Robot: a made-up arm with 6 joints.
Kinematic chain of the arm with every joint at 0, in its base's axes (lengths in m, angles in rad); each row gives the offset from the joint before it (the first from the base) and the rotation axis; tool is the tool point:
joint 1: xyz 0 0 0.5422 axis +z
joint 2: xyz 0.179 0 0 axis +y
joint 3: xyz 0 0 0.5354 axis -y
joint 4: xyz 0 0 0.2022 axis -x
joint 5: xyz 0.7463 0 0 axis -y
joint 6: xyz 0.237 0 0 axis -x
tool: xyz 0 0 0
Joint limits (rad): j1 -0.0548..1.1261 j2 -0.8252..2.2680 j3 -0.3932..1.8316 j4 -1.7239..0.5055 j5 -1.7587..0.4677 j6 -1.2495..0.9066
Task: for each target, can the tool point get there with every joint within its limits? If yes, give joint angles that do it. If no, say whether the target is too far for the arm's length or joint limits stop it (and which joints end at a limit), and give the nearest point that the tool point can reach.
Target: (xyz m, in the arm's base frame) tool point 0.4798 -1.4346 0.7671
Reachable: no: joint limits stop it (at a limit: joint 1, joint 2, joint 3, joint 5) | nearest point -0.4116 -1.1009 1.1447 | short by 1.024 m
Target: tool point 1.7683 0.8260 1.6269
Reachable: no: too far | nearest point 1.3567 0.6337 1.3489 | short by 0.533 m
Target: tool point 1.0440 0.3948 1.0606
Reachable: yes | joints 0.2638 0.0211 -0.0837 -0.7261 -0.7648 -0.9252
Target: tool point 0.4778 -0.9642 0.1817
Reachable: no: joint limits stop it (at a limit: joint 1, joint 3, joint 4, joint 5) | nearest point 0.6601 -0.1491 0.0406 | short by 0.847 m
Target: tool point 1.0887 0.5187 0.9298
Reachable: yes | joints 0.3512 0.1660 -0.1072 -0.9201 -0.6391 -1.0089
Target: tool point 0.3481 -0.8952 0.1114
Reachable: no: joint limits stop it (at a limit: joint 1, joint 3, joint 4, joint 5) | nearest point 0.4877 -0.1397 -0.0826 | short by 0.792 m
